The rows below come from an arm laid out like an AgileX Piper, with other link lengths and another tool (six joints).
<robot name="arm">
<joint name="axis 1" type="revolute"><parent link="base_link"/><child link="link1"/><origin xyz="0.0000 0.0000 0.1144" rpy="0.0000 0.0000 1.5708"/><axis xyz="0 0 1"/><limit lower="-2.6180" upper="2.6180"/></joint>
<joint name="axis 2" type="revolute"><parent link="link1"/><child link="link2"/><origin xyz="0.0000 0.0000 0.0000" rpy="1.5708 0.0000 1.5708"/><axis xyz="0 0 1"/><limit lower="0.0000" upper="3.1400"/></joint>
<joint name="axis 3" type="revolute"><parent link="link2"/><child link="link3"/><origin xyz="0.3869 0.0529 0.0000" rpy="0.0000 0.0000 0.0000"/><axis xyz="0 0 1"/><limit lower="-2.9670" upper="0.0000"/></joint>
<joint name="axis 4" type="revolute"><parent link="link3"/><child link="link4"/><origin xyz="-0.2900 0.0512 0.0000" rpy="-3.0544 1.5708 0.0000"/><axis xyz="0 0 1"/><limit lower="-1.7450" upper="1.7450"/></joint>
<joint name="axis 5" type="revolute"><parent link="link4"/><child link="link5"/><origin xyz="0.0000 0.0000 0.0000" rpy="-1.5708 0.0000 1.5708"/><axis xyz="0 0 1"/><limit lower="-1.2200" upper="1.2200"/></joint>
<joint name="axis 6" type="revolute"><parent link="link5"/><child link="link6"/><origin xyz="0.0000 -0.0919 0.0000" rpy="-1.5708 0.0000 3.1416"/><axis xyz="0 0 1"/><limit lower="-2.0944" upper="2.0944"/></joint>
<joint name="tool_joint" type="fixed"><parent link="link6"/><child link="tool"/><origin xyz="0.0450 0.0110 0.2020" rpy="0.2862 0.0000 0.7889"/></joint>
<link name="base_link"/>
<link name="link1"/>
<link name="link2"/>
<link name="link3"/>
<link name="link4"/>
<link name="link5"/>
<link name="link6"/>
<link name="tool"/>
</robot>
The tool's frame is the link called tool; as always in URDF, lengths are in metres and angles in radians.
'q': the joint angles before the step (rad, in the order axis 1, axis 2, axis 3, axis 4, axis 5, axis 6). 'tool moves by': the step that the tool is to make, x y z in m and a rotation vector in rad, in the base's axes. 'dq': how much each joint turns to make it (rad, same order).
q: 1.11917 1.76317 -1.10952 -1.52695 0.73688 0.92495
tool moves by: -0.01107 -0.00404 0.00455 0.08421 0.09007 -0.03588
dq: 0.01004 -0.03379 -0.02072 0.14663 -0.01880 -0.02963
